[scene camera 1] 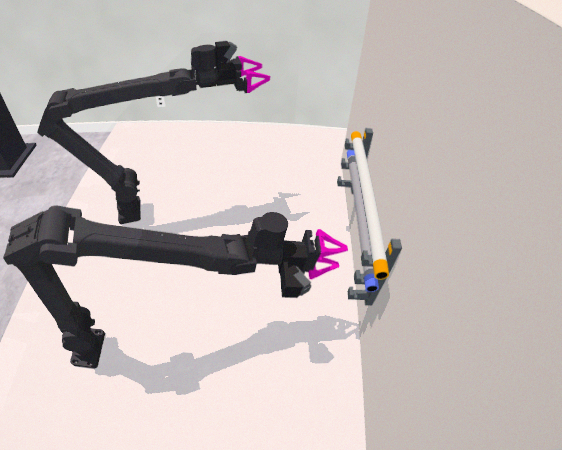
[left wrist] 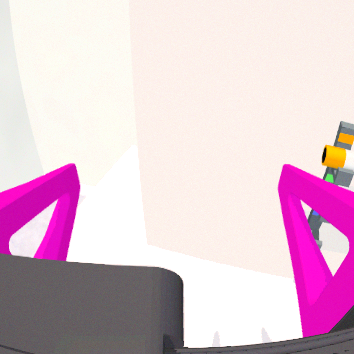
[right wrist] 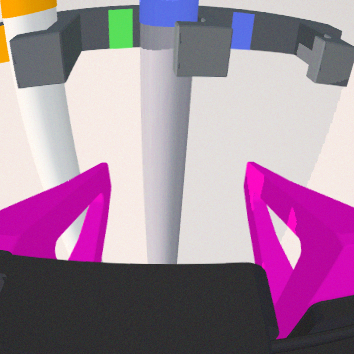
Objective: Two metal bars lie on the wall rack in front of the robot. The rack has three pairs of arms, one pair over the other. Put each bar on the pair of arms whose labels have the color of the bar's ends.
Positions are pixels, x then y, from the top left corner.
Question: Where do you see a wall rack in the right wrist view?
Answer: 200, 48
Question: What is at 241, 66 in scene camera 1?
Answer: My left gripper.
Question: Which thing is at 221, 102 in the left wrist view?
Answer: A wall.
